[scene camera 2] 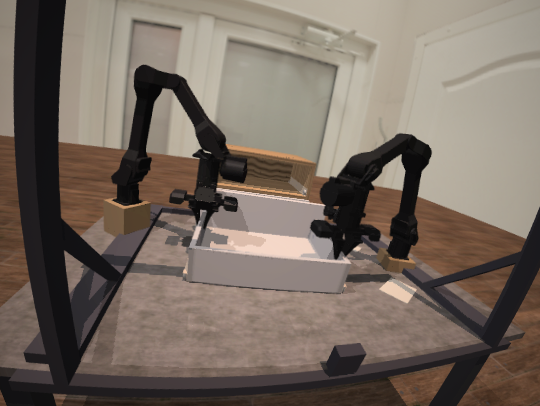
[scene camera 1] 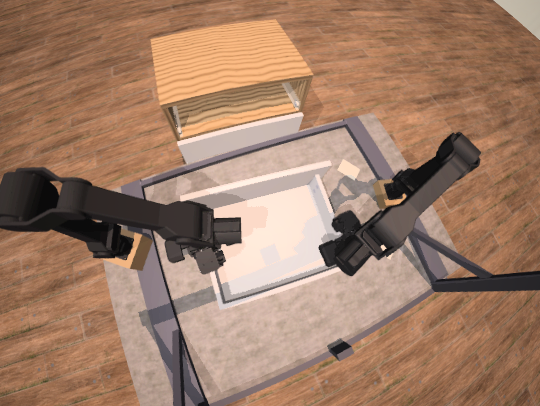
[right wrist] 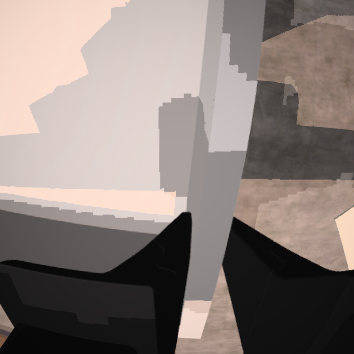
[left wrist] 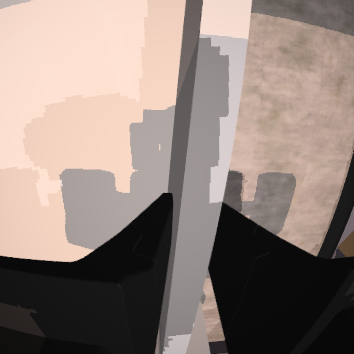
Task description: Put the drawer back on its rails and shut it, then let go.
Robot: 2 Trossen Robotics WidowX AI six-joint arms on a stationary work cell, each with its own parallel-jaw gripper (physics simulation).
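Where they show: left gripper, between the fingertips: [scene camera 2: 201, 228] [left wrist: 185, 202]; right gripper, between the fingertips: [scene camera 2: 338, 259] [scene camera 1: 341, 247] [right wrist: 203, 220]; left arm's base, origin of its link: [scene camera 2: 127, 201] [scene camera 1: 120, 246]; right arm's base, origin of its link: [scene camera 2: 397, 255] [scene camera 1: 393, 191].
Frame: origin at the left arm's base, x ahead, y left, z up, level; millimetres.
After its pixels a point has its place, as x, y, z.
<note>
The white drawer [scene camera 1: 260, 186] @[344, 274, 21] [scene camera 2: 267, 270] @[482, 10, -45] [left wrist: 200, 150] @[256, 46, -1] [right wrist: 220, 190] @[613, 185, -4] is upright on the table, open side up, its longer, overhanging panel facing the cabinet. The wooden cabinet [scene camera 1: 230, 60] @[163, 587, 180] [scene camera 2: 270, 154] @[218, 549, 180] stands beyond the table, with an open upper bay, white rails [scene camera 1: 291, 95] @[365, 653, 35] inside and a white lower front [scene camera 1: 240, 139] @[226, 465, -46]. My left gripper [scene camera 2: 201, 225] @[238, 73, -32] [left wrist: 185, 202] @[238, 73, -32] is shut on the drawer's left side wall. My right gripper [scene camera 2: 341, 254] @[626, 164, -28] [right wrist: 203, 220] @[626, 164, -28] is shut on its right side wall, near the end away from the cabinet. In scene camera 1 the arms hide the fingertips.
The grey table [scene camera 1: 300, 335] @[570, -117, -101] [scene camera 2: 240, 330] @[501, -141, -101] has a dark frame edge [scene camera 1: 240, 150] @[232, 442, -81], which lies between drawer and cabinet. A small dark block [scene camera 1: 340, 348] @[688, -129, -65] [scene camera 2: 346, 359] @[696, -153, -54] is on the near edge. Dark posts [scene camera 2: 40, 150] @[358, -380, 214] rise at the corners. A pale square [scene camera 1: 348, 169] @[648, 491, -100] lies right of the drawer.
</note>
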